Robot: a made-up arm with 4 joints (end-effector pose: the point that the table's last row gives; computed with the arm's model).
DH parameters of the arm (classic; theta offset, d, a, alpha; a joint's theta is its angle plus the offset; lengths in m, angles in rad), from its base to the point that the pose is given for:
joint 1: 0 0.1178 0.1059 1.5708
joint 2: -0.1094 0 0.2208 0
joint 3: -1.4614 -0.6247 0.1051 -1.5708
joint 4: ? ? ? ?
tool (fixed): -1.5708 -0.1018 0 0
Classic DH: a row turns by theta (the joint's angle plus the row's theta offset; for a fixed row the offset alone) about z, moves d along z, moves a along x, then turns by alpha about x.
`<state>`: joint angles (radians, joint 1 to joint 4).
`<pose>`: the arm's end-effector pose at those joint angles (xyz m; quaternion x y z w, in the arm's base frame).
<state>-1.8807 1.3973 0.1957 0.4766</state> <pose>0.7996 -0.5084 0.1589 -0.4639 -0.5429 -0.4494 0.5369</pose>
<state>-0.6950 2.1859 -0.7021 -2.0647</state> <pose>0.4759 0.1295 0.1131 -0.7130 -0.1103 -0.6741 0.1579</pose>
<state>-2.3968 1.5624 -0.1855 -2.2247</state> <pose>-0.0067 -0.5177 0.1173 0.5139 -0.5427 0.5256 0.4063</pose>
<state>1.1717 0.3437 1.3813 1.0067</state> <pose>-0.6842 0.5863 -0.0127 0.6293 -0.3808 0.6203 0.2723</pose>
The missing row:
joint 4: 1.5708 -0.1725 0.2759 -1.5708
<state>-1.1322 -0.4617 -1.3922 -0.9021</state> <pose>0.6356 0.3307 0.2715 0.1652 0.7479 0.0045 0.6430</pose>
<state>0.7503 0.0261 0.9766 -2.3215</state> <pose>0.0700 0.5602 -0.1737 -0.6781 -0.4730 -0.2820 0.4868</pose>
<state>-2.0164 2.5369 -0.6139 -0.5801</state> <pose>0.5841 -0.6326 0.2183 -0.7520 -0.2807 -0.5890 0.0941</pose>
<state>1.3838 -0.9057 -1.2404 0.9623</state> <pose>-0.7822 0.5237 0.0406 -0.3268 0.7408 -0.0431 0.5853</pose>
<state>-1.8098 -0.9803 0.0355 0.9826</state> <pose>0.7996 -0.3616 0.1017 0.5750 -0.0825 -0.7500 0.3162</pose>
